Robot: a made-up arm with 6 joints. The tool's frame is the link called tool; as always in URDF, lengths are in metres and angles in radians. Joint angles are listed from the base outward.
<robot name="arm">
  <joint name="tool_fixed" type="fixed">
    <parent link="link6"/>
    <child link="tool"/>
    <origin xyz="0.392 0.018 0.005" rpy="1.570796 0 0"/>
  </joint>
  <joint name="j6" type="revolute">
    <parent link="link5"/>
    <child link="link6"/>
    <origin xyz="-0.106 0.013 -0.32" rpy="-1.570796 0 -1.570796"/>
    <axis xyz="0 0 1"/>
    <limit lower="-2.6" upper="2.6"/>
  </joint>
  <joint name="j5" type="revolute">
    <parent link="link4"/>
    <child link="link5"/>
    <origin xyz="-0.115 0.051 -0.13" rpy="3.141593 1.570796 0"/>
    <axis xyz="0 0 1"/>
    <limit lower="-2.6" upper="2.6"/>
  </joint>
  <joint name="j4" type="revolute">
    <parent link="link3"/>
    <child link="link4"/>
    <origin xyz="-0.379 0.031 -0.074" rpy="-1.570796 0 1.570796"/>
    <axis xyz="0 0 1"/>
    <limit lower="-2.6" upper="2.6"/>
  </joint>
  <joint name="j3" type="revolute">
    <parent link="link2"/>
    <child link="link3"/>
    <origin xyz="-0.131 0.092 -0.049" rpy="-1.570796 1.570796 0"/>
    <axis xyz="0 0 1"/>
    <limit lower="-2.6" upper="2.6"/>
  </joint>
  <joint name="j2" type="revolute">
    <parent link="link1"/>
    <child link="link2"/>
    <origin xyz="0.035 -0.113 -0.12" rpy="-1.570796 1.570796 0"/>
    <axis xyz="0 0 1"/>
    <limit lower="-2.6" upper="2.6"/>
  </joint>
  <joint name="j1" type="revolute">
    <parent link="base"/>
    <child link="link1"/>
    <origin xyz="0 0 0.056" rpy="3.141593 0 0"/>
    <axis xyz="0 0 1"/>
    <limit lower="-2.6" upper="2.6"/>
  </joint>
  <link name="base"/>
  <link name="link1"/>
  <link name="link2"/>
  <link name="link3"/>
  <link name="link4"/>
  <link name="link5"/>
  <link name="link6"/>
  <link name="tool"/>
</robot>
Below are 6 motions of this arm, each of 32 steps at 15 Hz.
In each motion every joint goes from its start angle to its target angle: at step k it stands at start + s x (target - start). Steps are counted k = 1, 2, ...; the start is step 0. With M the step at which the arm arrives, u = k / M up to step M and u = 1 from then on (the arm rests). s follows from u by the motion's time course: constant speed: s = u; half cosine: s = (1 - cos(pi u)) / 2; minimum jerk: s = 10 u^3 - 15 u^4 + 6 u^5.
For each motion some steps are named. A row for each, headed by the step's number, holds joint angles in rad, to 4 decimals.
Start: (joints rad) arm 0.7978 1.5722 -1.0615 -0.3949 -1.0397 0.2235
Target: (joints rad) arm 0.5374 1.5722 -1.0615 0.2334 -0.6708 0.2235
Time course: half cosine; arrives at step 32
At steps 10, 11, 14, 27, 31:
10: 0.7399 1.5722 -1.0615 -0.2553 -0.9577 0.2235
11: 0.7290 1.5722 -1.0615 -0.2288 -0.9422 0.2235
14: 0.6930 1.5722 -1.0615 -0.1420 -0.8912 0.2235
27: 0.5528 1.5722 -1.0615 0.1963 -0.6926 0.2235
31: 0.5380 1.5722 -1.0615 0.2319 -0.6717 0.2235

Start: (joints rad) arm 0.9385 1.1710 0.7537 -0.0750 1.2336 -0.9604
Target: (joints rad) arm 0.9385 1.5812 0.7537 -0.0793 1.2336 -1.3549
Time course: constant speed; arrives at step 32
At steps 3, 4, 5, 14, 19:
3: 0.9385 1.2095 0.7537 -0.0754 1.2336 -0.9974
4: 0.9385 1.2223 0.7537 -0.0755 1.2336 -1.0097
5: 0.9385 1.2351 0.7537 -0.0757 1.2336 -1.0220
14: 0.9385 1.3505 0.7537 -0.0769 1.2336 -1.1330
19: 0.9385 1.4146 0.7537 -0.0776 1.2336 -1.1946

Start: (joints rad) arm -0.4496 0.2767 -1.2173 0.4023 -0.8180 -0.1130
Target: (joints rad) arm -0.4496 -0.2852 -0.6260 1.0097 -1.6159 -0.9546
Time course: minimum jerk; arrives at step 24
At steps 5, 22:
5: -0.4496 0.2404 -1.1791 0.4415 -0.8695 -0.1673
22: -0.4496 -0.2823 -0.6290 1.0066 -1.6118 -0.9503

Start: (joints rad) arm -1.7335 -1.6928 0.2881 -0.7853 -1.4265 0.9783
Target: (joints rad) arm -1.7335 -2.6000 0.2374 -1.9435 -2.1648 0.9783
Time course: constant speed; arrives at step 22
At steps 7, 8, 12, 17, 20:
7: -1.7335 -1.9815 0.2720 -1.1538 -1.6614 0.9783
8: -1.7335 -2.0227 0.2697 -1.2065 -1.6950 0.9783
12: -1.7335 -2.1876 0.2604 -1.4170 -1.8292 0.9783
17: -1.7335 -2.3938 0.2489 -1.6803 -1.9970 0.9783
20: -1.7335 -2.5175 0.2420 -1.8382 -2.0977 0.9783

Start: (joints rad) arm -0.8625 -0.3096 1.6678 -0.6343 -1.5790 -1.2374
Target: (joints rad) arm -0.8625 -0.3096 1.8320 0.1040 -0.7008 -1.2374
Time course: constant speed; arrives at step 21
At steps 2, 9, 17, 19, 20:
2: -0.8625 -0.3096 1.6834 -0.5640 -1.4954 -1.2374
9: -0.8625 -0.3096 1.7382 -0.3179 -1.2026 -1.2374
17: -0.8625 -0.3096 1.8007 -0.0366 -0.8681 -1.2374
19: -0.8625 -0.3096 1.8164 0.0337 -0.7844 -1.2374
20: -0.8625 -0.3096 1.8242 0.0688 -0.7426 -1.2374

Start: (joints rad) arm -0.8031 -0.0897 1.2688 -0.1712 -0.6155 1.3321
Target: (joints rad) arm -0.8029 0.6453 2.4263 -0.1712 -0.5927 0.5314
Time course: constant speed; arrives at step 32
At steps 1, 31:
1: -0.8031 -0.0667 1.3050 -0.1712 -0.6148 1.3071
31: -0.8029 0.6223 2.3901 -0.1712 -0.5934 0.5564

